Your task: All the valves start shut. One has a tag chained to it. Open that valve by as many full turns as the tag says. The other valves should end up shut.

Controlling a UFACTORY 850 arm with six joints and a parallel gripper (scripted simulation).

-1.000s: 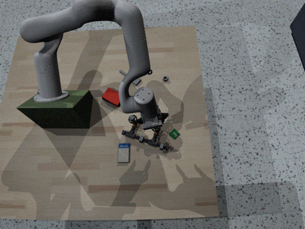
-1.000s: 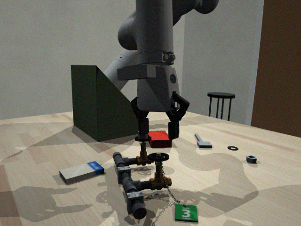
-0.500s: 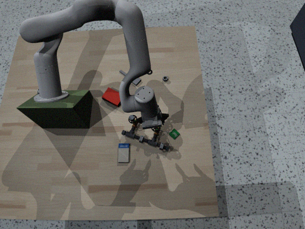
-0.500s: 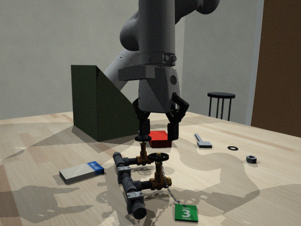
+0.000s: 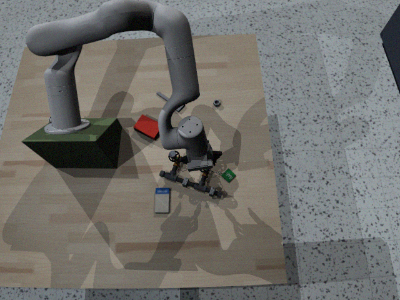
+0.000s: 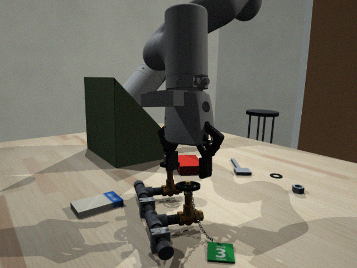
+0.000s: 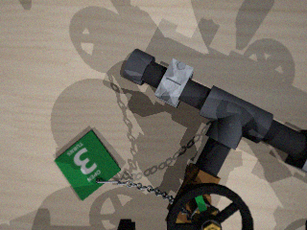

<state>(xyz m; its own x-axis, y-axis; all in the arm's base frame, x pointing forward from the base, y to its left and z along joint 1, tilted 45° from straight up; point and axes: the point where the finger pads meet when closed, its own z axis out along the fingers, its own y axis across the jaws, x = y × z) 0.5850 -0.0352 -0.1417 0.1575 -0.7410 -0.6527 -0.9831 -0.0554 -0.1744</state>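
My hand is 11 cm short of the green tag and 12 cm above it. Also, from my hand: red block (27 cm behind, 22 cm to the left, 11 cm below); then grey-and-blue block (18 cm behind, 13 cm to the right, 12 cm below); then grey bar tool (17 cm behind, 37 cm to the left, 12 cm below).
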